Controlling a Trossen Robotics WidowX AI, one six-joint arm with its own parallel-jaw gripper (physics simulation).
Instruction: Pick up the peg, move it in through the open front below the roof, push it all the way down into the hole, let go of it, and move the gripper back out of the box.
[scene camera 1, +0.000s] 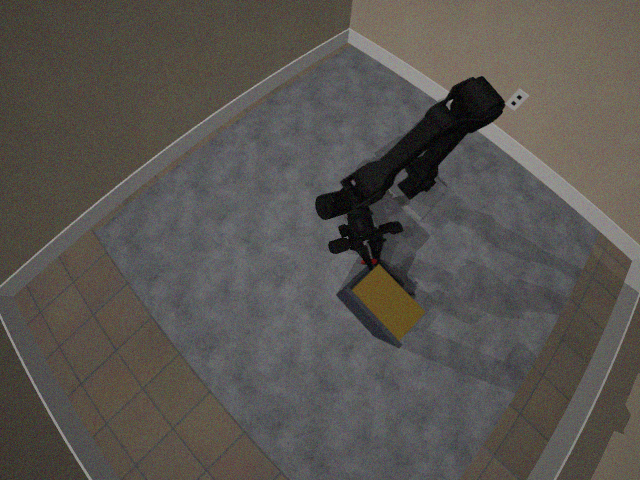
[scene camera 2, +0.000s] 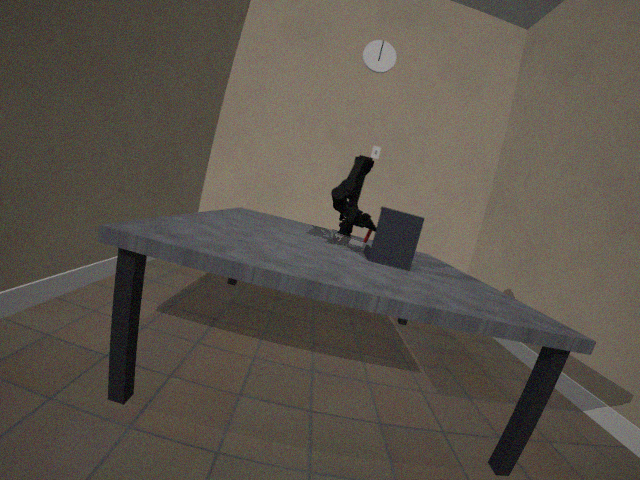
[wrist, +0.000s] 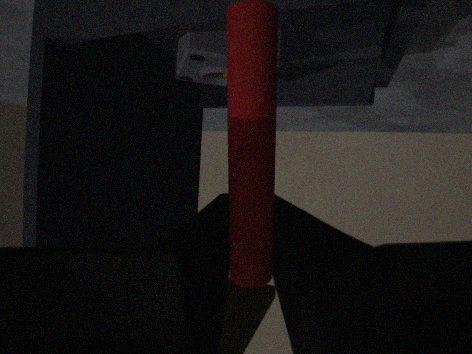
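Gripper holding a red peg. The red peg touches nothing else. Gripper also in the wrist view. A dark box as well.
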